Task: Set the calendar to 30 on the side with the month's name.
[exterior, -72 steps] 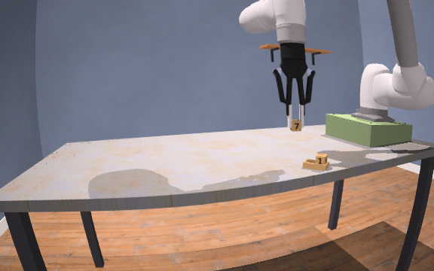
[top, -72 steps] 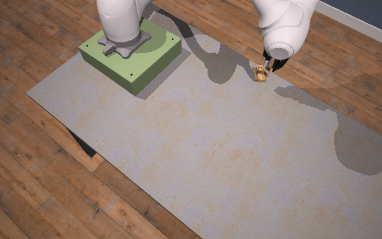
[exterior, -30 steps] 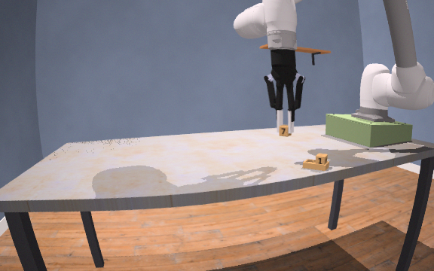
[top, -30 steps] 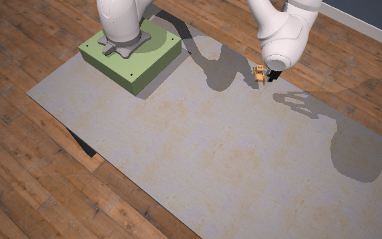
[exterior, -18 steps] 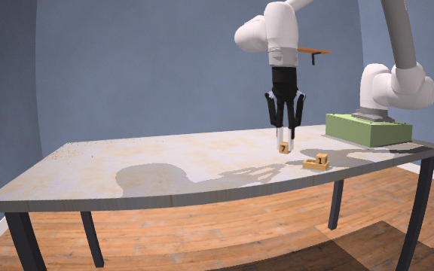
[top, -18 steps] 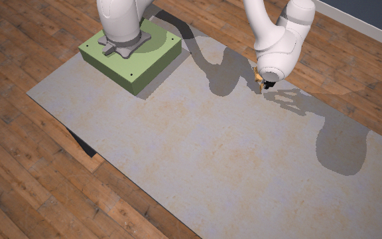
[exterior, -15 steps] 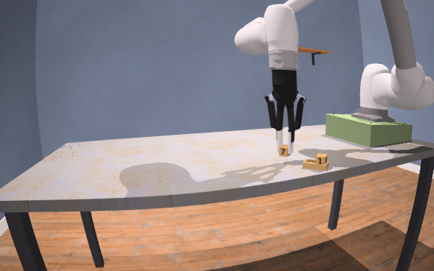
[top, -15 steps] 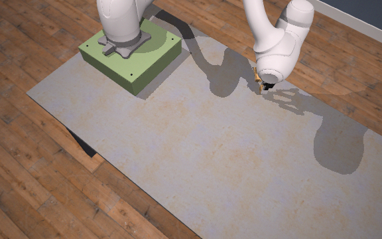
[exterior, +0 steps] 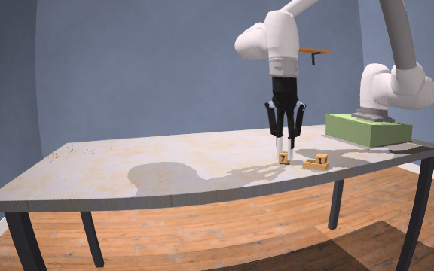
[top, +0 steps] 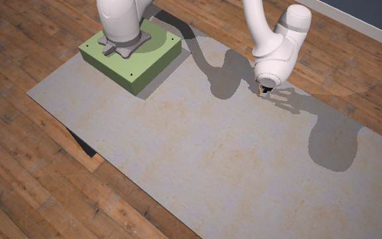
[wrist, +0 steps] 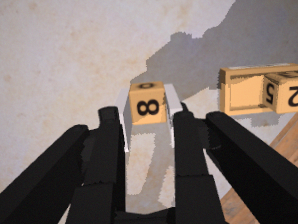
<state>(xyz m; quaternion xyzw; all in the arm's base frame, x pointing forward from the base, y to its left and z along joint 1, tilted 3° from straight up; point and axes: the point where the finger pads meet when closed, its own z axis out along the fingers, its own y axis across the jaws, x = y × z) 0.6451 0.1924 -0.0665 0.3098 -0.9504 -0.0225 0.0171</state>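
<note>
The wooden cube is 3 cm below my hand. The rest, counted from my hand: wooden calendar tray: 6 cm behind, 9 cm to the left, 4 cm below.
</note>
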